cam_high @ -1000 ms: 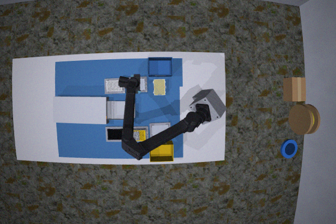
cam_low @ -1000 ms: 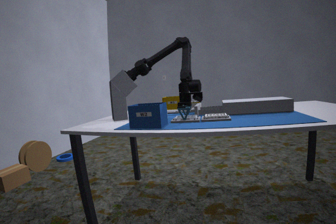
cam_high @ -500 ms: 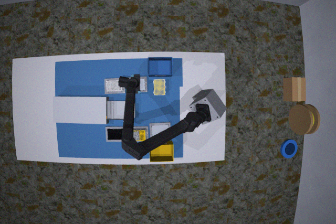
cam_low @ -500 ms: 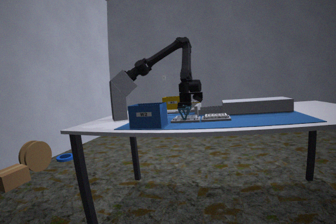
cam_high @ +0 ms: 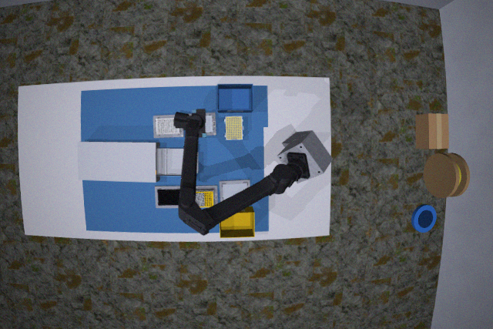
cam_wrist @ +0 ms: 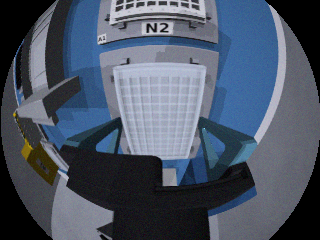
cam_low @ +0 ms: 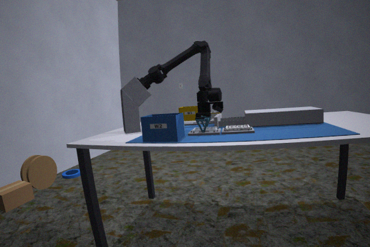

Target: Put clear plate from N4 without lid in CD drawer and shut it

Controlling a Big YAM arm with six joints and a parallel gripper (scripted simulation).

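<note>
My gripper is now right at the clear plate. Round my hand: drawer: 160 mm ahead, 210 mm to the left, 10 mm above; then blue bin W2: 170 mm behind, 140 mm to the right, 20 mm above; then grey nest: 10 mm below.
</note>
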